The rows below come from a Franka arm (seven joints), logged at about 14 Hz.
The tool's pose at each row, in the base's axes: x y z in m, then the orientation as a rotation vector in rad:
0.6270, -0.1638, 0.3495, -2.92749, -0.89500, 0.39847
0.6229, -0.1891, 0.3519, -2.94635, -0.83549, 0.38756
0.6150, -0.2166, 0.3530, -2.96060, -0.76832, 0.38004
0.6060, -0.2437, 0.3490, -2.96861, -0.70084, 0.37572
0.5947, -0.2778, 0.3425, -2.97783, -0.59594, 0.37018
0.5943, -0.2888, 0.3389, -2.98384, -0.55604, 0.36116
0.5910, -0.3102, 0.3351, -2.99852, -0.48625, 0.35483
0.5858, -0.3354, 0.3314, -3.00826, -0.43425, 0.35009
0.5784, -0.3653, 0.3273, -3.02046, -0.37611, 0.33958
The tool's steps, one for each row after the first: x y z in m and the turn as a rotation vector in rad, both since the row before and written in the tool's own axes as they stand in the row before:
-0.0179, 0.0185, -0.0007, 0.00271, 0.00936, 0.03987
-0.0211, 0.0193, 0.0014, 0.00835, 0.00827, 0.04335
-0.0199, 0.0199, 0.0063, 0.01296, 0.00682, 0.04228
-0.0236, 0.0264, 0.0088, 0.02049, 0.00967, 0.06575
-0.0038, 0.0104, 0.0032, 0.00444, 0.00780, 0.02557
-0.0100, 0.0193, 0.0036, 0.00259, 0.00680, 0.04624
-0.0121, 0.0227, 0.0037, 0.00204, 0.00500, 0.03429
-0.0146, 0.0271, 0.0043, 0.00004, 0.00877, 0.03847

